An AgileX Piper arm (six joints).
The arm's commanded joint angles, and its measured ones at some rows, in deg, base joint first. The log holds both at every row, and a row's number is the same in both.
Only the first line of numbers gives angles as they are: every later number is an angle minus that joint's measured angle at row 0.
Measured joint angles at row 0:
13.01, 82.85, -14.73, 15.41, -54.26, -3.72
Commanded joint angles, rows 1 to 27:
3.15, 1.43, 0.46, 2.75, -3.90, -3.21
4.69, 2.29, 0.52, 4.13, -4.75, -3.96
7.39, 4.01, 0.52, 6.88, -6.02, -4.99
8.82, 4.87, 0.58, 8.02, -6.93, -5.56
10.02, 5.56, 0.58, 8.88, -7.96, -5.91
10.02, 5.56, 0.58, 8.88, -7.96, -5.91
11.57, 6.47, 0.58, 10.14, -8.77, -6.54
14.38, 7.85, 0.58, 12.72, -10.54, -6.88
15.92, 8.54, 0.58, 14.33, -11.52, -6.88
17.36, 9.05, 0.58, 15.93, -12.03, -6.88
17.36, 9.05, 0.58, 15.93, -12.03, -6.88
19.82, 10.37, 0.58, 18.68, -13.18, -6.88
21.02, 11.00, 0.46, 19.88, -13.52, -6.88
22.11, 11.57, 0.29, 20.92, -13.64, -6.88
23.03, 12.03, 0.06, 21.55, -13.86, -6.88
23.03, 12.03, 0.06, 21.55, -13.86, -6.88
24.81, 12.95, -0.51, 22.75, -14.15, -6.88
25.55, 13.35, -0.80, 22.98, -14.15, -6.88
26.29, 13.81, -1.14, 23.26, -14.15, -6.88
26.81, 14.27, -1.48, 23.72, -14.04, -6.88
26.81, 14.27, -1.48, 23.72, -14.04, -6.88
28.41, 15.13, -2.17, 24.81, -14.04, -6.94
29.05, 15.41, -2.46, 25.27, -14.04, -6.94
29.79, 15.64, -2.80, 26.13, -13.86, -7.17
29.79, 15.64, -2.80, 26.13, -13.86, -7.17
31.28, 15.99, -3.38, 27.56, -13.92, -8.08
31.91, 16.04, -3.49, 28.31, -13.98, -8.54
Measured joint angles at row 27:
30.19, 15.76, -2.63, 26.36, -13.12, -6.94
